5 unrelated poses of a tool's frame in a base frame.
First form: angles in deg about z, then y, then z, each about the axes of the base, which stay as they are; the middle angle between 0 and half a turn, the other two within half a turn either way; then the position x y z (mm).
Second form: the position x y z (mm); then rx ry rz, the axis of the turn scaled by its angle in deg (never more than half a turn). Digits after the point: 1 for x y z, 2 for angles.
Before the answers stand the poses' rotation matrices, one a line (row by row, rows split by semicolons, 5 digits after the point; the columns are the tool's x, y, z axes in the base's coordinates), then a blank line. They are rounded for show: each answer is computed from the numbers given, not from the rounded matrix.
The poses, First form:
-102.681 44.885 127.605 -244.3 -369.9 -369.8
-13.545 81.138 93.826 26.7 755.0 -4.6
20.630 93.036 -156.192 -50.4 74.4 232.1
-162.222 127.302 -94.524 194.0 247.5 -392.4
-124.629 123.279 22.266 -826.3 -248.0 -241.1
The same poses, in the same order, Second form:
0.86782 -0.24789 -0.43062; 0.47211 0.68158 0.55907; 0.15491 -0.68847 0.70852
0.22369 -0.97243 -0.06593; 0.16506 -0.02887 0.98586; -0.96058 -0.23141 0.15406
0.18758 0.36071 -0.91362; -0.30234 -0.86377 -0.40311; -0.93456 0.35184 -0.05296
-0.34990 -0.93468 -0.06274; -0.55120 0.25957 -0.79297; 0.75747 -0.24288 -0.60602
0.60035 -0.20253 0.77367; -0.64334 -0.69697 0.31677; 0.47507 -0.68791 -0.54872

-244.3 -369.9 -369.8 -40.94 -19.22 23.63
26.7 755.0 -4.6 -70.16 51.57 65.56
-50.4 74.4 232.1 112.55 3.12 -98.85
194.0 247.5 -392.4 76.85 -114.59 53.58
-826.3 -248.0 -241.1 -128.43 38.17 -56.35

